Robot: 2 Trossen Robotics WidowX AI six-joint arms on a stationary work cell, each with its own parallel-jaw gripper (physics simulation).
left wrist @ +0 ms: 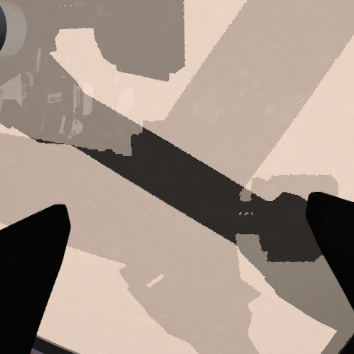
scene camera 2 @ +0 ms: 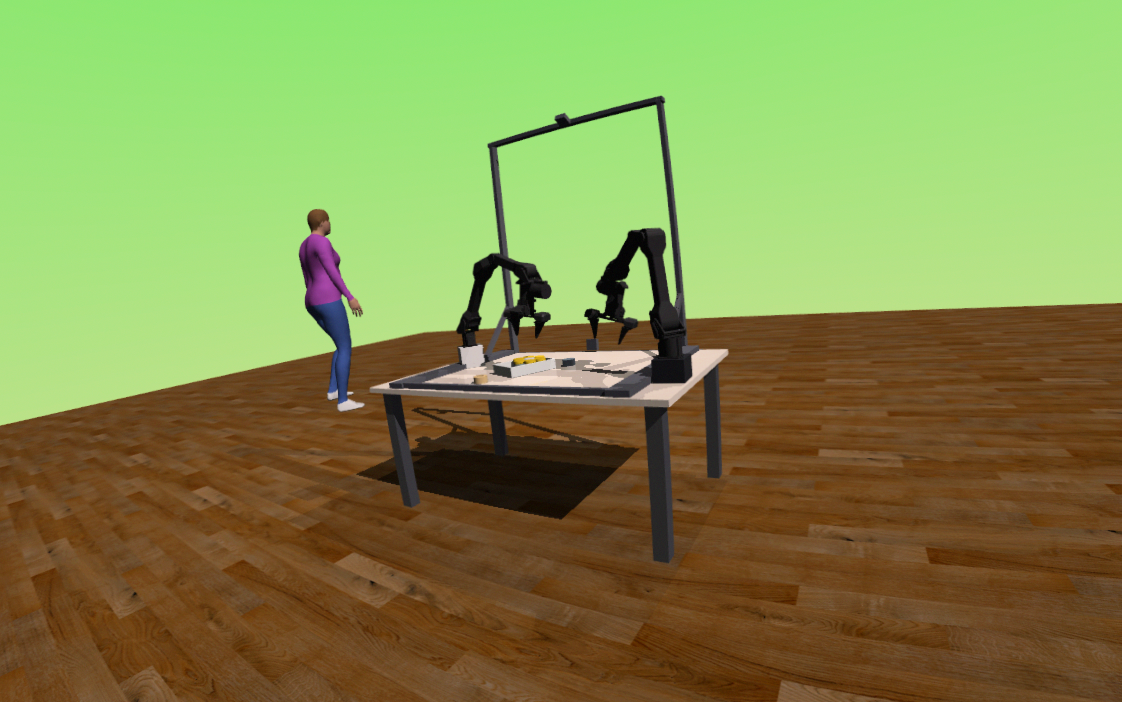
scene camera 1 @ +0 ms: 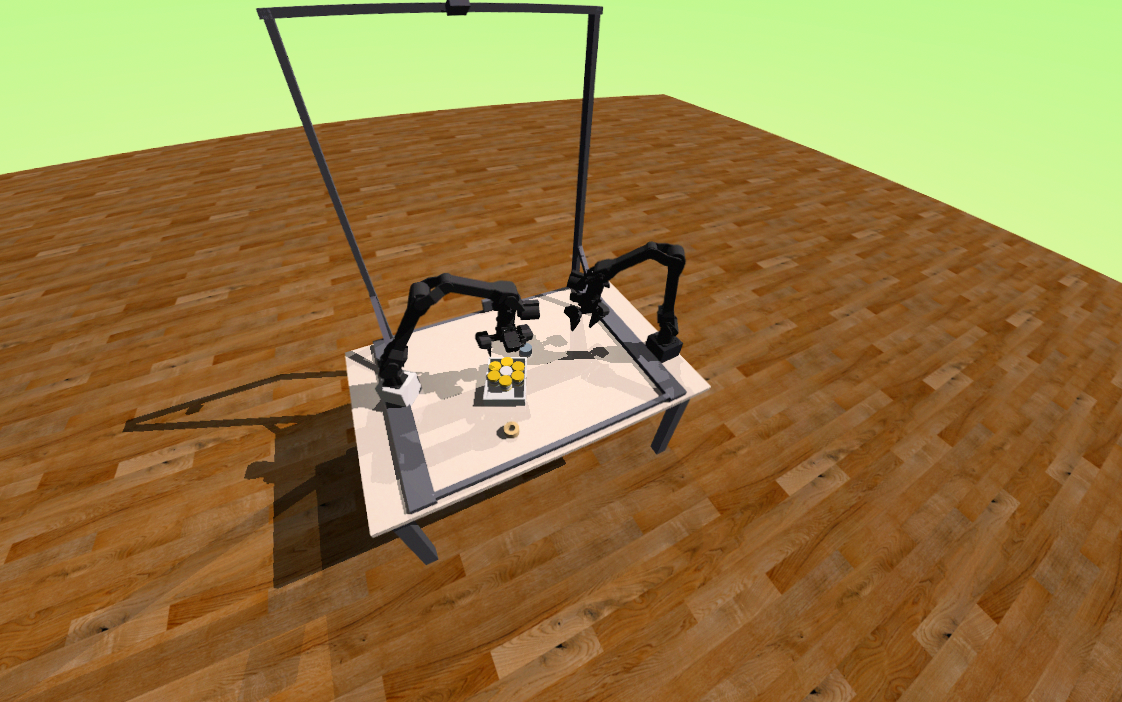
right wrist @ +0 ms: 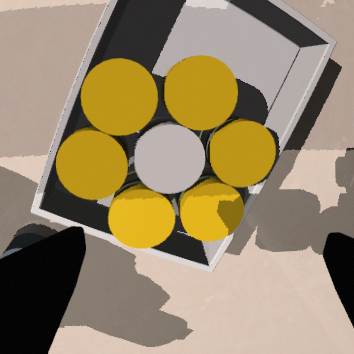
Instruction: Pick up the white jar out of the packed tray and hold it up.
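Seen in the pictures: left gripper, fingertip midpoint: [left wrist: 189, 210] [scene camera 2: 606, 341] [scene camera 1: 580, 329]; right gripper, fingertip midpoint: [scene camera 2: 526, 336] [scene camera 1: 502, 353] [right wrist: 208, 243]; left arm's base, link origin: [scene camera 2: 671, 356] [scene camera 1: 665, 339]; right arm's base, link origin: [scene camera 2: 469, 345] [scene camera 1: 395, 380].
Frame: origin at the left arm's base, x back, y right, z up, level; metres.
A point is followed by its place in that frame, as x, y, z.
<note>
The white jar [scene camera 1: 506, 371] @[-0.611, 0.158, -0.025] [right wrist: 170, 157] @[-0.611, 0.161, -0.025] stands in the light grey tray [scene camera 1: 500, 394] @[-0.662, 0.103, -0.067] [scene camera 2: 533, 369] @[-0.560, 0.104, -0.057] [right wrist: 309, 65] @[-0.715, 0.105, -0.043], closely ringed by several yellow-topped jars [scene camera 1: 517, 375] @[-0.584, 0.122, -0.025] [scene camera 2: 529, 360] @[-0.581, 0.117, -0.025] [right wrist: 119, 96] @[-0.583, 0.123, -0.025]. My right gripper [scene camera 1: 503, 347] @[-0.614, 0.169, 0.058] [scene camera 2: 527, 334] @[-0.614, 0.169, 0.058] [right wrist: 208, 243] @[-0.614, 0.169, 0.058] is open and empty, above the tray's far side in scene camera 1. In the right wrist view the tray is turned at a slant and the white top lies above the line between the fingertips. My left gripper [scene camera 1: 584, 324] @[-0.286, 0.179, 0.027] [scene camera 2: 608, 337] @[-0.286, 0.179, 0.027] [left wrist: 189, 210] @[-0.286, 0.179, 0.027] is open and empty, above the table away from the tray. The jars' lower sides are mostly hidden.
A grey-blue round piece [scene camera 1: 525, 351] @[-0.498, 0.237, -0.048] [scene camera 2: 568, 361] @[-0.477, 0.234, -0.053] stands close behind the tray. A tan ring [scene camera 1: 516, 432] @[-0.681, -0.077, -0.048] [scene camera 2: 481, 379] @[-0.671, -0.072, -0.055] lies in front of the tray. Dark rails border the table, and a tall frame rises behind. A person [scene camera 2: 324, 264] stands beyond the table.
</note>
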